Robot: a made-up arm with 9 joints. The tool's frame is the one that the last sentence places. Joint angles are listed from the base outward.
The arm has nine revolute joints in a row. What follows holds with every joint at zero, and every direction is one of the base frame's. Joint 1 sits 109 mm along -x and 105.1 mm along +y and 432.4 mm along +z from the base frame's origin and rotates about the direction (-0.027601, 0.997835, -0.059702), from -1.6 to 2.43 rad. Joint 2 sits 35.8 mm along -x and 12.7 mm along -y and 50.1 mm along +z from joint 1 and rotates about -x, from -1.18 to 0.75 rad. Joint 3 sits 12.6 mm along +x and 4.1 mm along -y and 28.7 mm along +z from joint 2 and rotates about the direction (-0.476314, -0.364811, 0.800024), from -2.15 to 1.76 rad. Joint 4 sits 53.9 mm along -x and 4.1 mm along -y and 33.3 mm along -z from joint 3 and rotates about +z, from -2.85 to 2.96 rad. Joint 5 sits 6.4 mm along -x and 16.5 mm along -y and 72.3 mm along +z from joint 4 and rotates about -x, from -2.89 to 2.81 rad. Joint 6 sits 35.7 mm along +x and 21.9 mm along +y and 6.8 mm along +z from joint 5 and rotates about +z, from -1.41 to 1.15 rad. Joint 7 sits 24.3 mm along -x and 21.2 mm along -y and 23.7 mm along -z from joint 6 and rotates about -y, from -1.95 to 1.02 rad. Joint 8 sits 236.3 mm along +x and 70.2 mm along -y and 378 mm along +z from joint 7 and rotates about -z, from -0.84 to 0.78 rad. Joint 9 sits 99.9 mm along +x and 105.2 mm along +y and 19.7 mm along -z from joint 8 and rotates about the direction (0.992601, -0.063, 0.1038), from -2.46 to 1.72 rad. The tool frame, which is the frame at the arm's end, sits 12.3 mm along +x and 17.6 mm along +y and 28.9 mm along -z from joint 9; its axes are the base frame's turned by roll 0.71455, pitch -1.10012 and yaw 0.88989 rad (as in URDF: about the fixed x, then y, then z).
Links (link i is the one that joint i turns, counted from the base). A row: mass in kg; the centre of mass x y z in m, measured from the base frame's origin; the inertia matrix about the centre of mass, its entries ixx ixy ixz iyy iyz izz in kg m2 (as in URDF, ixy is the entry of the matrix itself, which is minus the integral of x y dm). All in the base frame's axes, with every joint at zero. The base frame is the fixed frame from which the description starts. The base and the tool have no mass.
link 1: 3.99; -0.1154 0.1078 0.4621; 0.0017 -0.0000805 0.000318 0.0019 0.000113 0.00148
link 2: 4.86; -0.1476 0.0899 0.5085; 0.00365 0 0 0.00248 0 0.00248
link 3: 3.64; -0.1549 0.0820 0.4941; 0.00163 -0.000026 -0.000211 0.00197 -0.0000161 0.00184
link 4: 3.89; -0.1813 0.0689 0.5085; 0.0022 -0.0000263 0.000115 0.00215 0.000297 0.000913
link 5: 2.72; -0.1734 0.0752 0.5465; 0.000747 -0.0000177 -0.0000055 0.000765 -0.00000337 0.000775
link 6: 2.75; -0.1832 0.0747 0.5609; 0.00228 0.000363 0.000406 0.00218 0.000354 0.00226
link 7: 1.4; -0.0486 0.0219 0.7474; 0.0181 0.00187 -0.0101 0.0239 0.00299 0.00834
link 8: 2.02; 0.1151 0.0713 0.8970; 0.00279 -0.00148 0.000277 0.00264 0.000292 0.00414
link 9: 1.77; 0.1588 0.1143 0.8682; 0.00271 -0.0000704 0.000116 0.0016 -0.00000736 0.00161
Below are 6 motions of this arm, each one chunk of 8 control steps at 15 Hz.
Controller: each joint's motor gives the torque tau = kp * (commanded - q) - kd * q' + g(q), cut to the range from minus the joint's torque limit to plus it. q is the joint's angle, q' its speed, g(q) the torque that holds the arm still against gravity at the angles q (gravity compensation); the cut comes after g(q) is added. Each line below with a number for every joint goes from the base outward.
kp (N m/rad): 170 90 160 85 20 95 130 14 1.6
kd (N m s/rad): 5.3 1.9 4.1 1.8 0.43 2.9 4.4 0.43 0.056
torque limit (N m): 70 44 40 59 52 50 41 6.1 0.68
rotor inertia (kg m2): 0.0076 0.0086 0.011 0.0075 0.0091 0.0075 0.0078 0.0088 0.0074
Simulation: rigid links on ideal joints. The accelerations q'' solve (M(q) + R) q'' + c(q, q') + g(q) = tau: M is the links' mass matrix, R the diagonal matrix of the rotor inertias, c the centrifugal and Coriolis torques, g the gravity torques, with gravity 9.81 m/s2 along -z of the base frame. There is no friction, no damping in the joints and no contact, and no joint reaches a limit. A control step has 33 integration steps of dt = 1/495 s. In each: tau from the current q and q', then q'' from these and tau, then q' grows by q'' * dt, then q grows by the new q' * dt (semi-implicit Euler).
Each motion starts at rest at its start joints. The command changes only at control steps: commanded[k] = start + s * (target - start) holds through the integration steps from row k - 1 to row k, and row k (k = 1, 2, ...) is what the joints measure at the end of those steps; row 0 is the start. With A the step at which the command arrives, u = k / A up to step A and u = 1 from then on. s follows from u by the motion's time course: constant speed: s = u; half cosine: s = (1 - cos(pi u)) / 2; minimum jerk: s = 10 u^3 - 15 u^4 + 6 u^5; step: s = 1 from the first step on.
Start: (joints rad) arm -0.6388 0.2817 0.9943 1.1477 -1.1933 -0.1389 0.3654 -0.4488 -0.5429
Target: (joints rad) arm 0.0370 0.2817 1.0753 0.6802 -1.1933 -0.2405 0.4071 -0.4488 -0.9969
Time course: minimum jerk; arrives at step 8
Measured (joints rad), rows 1 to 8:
1: -0.6303 0.2830 0.9970 1.1428 -1.1875 -0.1403 0.3646 -0.4495 -0.5448
2: -0.5799 0.2902 1.0113 1.1142 -1.1532 -0.1475 0.3609 -0.4506 -0.5581
3: -0.4685 0.3050 1.0385 1.0518 -1.0783 -0.1602 0.3573 -0.4426 -0.5960
4: -0.3177 0.3223 1.0709 0.9609 -0.9817 -0.1767 0.3588 -0.4275 -0.6654
5: -0.1671 0.3316 1.0971 0.8587 -0.9006 -0.1944 0.3689 -0.4222 -0.7623
6: -0.0512 0.3230 1.1084 0.7662 -0.8710 -0.2109 0.3875 -0.4333 -0.8704
7: 0.0109 0.2956 1.1014 0.6986 -0.9140 -0.2241 0.4105 -0.4479 -0.9698
8: 0.0262 0.2604 1.0805 0.6559 -1.0219 -0.2335 0.4317 -0.4551 -1.0470

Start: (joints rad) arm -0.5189 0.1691 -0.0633 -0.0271 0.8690 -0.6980 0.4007 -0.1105 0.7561
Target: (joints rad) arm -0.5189 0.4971 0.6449 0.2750 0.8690 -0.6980 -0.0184 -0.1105 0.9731
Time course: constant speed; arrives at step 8
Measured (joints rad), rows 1 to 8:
1: -0.5078 0.2011 0.0072 -0.0091 0.8393 -0.6953 0.3380 -0.0957 0.7420
2: -0.4974 0.2371 0.0906 0.0272 0.7946 -0.6931 0.2782 -0.0765 0.7381
3: -0.4996 0.2699 0.1799 0.0688 0.7505 -0.6966 0.2253 -0.0614 0.7660
4: -0.5097 0.2994 0.2730 0.1134 0.7142 -0.7052 0.1794 -0.0500 0.8175
5: -0.5203 0.3276 0.3671 0.1575 0.6941 -0.7159 0.1374 -0.0408 0.8790
6: -0.5261 0.3598 0.4592 0.1979 0.6956 -0.7244 0.0936 -0.0346 0.9384
7: -0.5248 0.4029 0.5484 0.2355 0.7146 -0.7268 0.0444 -0.0316 0.9866
8: -0.5181 0.4593 0.6351 0.2712 0.7438 -0.7209 -0.0109 -0.0328 1.0217

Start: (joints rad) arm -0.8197 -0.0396 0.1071 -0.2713 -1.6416 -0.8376 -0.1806 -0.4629 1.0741
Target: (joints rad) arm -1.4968 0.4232 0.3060 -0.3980 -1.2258 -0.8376 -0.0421 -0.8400 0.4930
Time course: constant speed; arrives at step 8
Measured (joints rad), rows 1 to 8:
1: -0.8822 0.0011 0.1171 -0.2906 -1.6861 -0.8605 -0.1737 -0.4433 1.0548
2: -0.9801 0.0317 0.1329 -0.3132 -1.7223 -0.8718 -0.1645 -0.4660 0.9883
3: -1.0726 0.0711 0.1570 -0.3239 -1.7391 -0.8728 -0.1568 -0.5165 0.8942
4: -1.1558 0.1260 0.1884 -0.3229 -1.7225 -0.8677 -0.1510 -0.5519 0.7909
5: -1.2370 0.1866 0.2257 -0.3181 -1.6652 -0.8562 -0.1431 -0.5615 0.6907
6: -1.3167 0.2521 0.2643 -0.3150 -1.5761 -0.8411 -0.1307 -0.5688 0.6082
7: -1.3927 0.3231 0.3002 -0.3183 -1.4652 -0.8268 -0.1125 -0.5975 0.5521
8: -1.4673 0.3976 0.3315 -0.3317 -1.3369 -0.8161 -0.0871 -0.6473 0.5213

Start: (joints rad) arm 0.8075 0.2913 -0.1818 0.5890 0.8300 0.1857 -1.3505 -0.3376 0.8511
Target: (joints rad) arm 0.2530 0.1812 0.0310 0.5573 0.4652 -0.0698 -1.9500 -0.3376 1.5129
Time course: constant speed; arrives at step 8
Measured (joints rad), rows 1 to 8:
1: 0.7516 0.2771 -0.1527 0.5984 0.7527 0.1726 -1.4152 -0.3260 0.8661
2: 0.6753 0.2580 -0.1276 0.5958 0.6568 0.1469 -1.4919 -0.3408 0.9318
3: 0.6043 0.2379 -0.1018 0.5927 0.5962 0.1127 -1.5647 -0.3734 1.0534
4: 0.5318 0.2202 -0.0746 0.5903 0.5558 0.0760 -1.6340 -0.3847 1.1919
5: 0.4577 0.2048 -0.0469 0.5859 0.5284 0.0390 -1.7038 -0.3767 1.3147
6: 0.3851 0.1930 -0.0200 0.5778 0.5108 0.0022 -1.7770 -0.3655 1.4085
7: 0.3146 0.1848 0.0059 0.5658 0.4989 -0.0347 -1.8545 -0.3552 1.4769
8: 0.2454 0.1793 0.0313 0.5521 0.4901 -0.0710 -1.9352 -0.3416 1.5343

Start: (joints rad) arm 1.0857 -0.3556 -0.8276 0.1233 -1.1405 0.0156 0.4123 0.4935 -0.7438
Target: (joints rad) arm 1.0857 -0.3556 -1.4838 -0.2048 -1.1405 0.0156 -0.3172 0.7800 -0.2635
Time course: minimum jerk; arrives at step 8
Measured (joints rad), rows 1 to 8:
1: 1.0854 -0.3543 -0.8370 0.1186 -1.1346 0.0159 0.4019 0.4949 -0.7394
2: 1.0847 -0.3468 -0.8889 0.0920 -1.1015 0.0179 0.3441 0.5052 -0.7104
3: 1.0868 -0.3293 -0.9931 0.0374 -1.0318 0.0232 0.2287 0.5319 -0.6341
4: 1.0924 -0.3011 -1.1302 -0.0356 -0.9383 0.0357 0.0772 0.5662 -0.5070
5: 1.0994 -0.2690 -1.2662 -0.1050 -0.8631 0.0565 -0.0747 0.5958 -0.3538
6: 1.1020 -0.2548 -1.3716 -0.1529 -0.8600 0.0771 -0.1972 0.6218 -0.2154
7: 1.0947 -0.2791 -1.4348 -0.1790 -0.9422 0.0800 -0.2745 0.6592 -0.1217
8: 1.0809 -0.3333 -1.4641 -0.1907 -1.0677 0.0546 -0.3080 0.7249 -0.0830

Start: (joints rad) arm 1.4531 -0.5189 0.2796 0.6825 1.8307 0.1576 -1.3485 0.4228 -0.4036
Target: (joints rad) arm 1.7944 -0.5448 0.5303 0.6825 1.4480 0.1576 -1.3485 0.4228 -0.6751
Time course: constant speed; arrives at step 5
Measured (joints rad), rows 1 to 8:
1: 1.5043 -0.5425 0.3303 0.6780 1.8151 0.1356 -1.3559 0.4405 -0.4345
2: 1.5693 -0.5506 0.3831 0.6762 1.7984 0.1206 -1.3616 0.4864 -0.4966
3: 1.6348 -0.5570 0.4356 0.6764 1.7588 0.1129 -1.3633 0.5244 -0.5921
4: 1.7004 -0.5654 0.4875 0.6787 1.6912 0.1084 -1.3609 0.5308 -0.6953
5: 1.7696 -0.5705 0.5379 0.6814 1.6009 0.1099 -1.3562 0.5210 -0.7738
6: 1.7907 -0.5446 0.5354 0.6868 1.5101 0.1404 -1.3498 0.4883 -0.7903
7: 1.8033 -0.5314 0.5294 0.6883 1.4020 0.1709 -1.3473 0.4291 -0.7494
8: 1.8165 -0.5198 0.5229 0.6866 1.3081 0.1970 -1.3498 0.3656 -0.6585

